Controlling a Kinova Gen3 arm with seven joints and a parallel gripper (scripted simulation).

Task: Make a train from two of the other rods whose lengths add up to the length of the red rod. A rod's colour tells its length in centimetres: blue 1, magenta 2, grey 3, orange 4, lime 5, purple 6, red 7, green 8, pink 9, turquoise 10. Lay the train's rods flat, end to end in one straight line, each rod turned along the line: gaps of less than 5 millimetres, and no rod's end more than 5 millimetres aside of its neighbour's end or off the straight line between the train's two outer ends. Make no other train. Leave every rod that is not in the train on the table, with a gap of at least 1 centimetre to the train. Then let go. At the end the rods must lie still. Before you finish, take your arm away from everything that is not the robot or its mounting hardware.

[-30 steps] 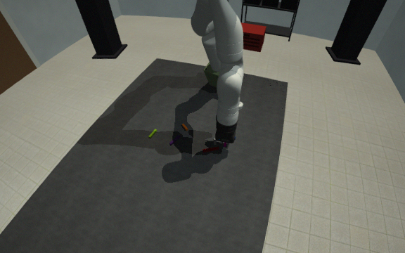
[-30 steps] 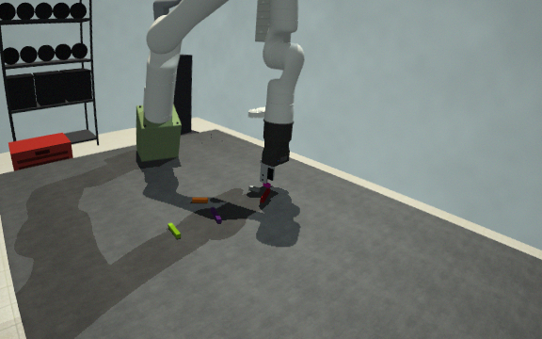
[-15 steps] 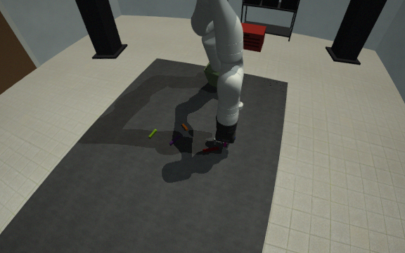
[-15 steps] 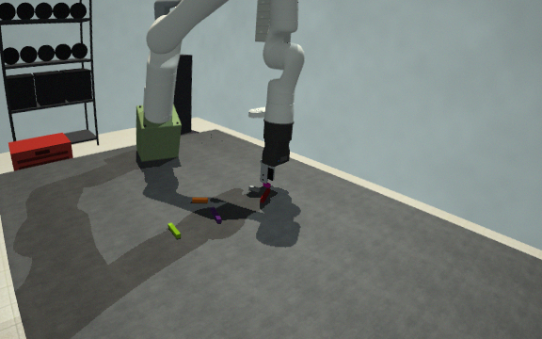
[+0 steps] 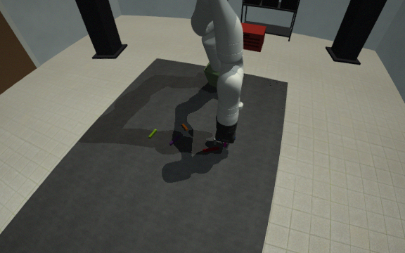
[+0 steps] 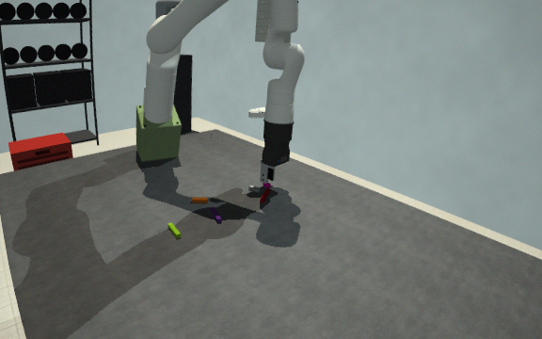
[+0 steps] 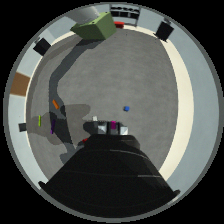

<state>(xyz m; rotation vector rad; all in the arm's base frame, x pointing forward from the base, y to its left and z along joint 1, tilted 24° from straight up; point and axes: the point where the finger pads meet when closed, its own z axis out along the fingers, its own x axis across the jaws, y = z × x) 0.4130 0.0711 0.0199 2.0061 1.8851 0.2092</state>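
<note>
My gripper is now 3 cm above the magenta rod. The rest, counted from my hand: blue rod (4 cm behind, 4 cm to the left, 3 cm below); then grey rod (1 cm behind, 5 cm to the right, 3 cm below); then red rod (4 cm ahead, 6 cm to the right, 3 cm below).
</note>
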